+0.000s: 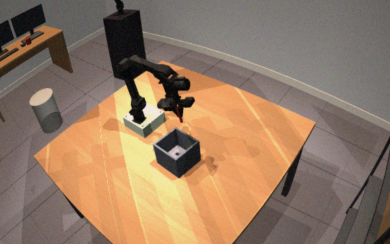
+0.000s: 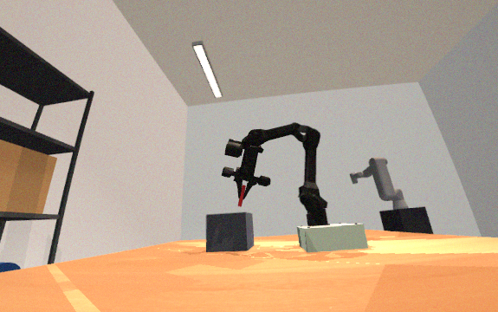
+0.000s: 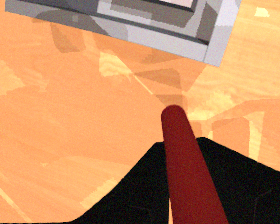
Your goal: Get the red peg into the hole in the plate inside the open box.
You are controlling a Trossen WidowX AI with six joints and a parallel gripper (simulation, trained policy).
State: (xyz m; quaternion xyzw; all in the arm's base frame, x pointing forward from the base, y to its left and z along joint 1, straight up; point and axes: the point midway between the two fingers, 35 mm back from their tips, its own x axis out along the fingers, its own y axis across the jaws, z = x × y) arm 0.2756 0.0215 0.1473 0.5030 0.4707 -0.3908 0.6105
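The pale plate lies 140 mm below my gripper tip, 120 mm to the right of it and 50 mm ahead of it. Also, from my gripper tip: red peg: 10 mm above.
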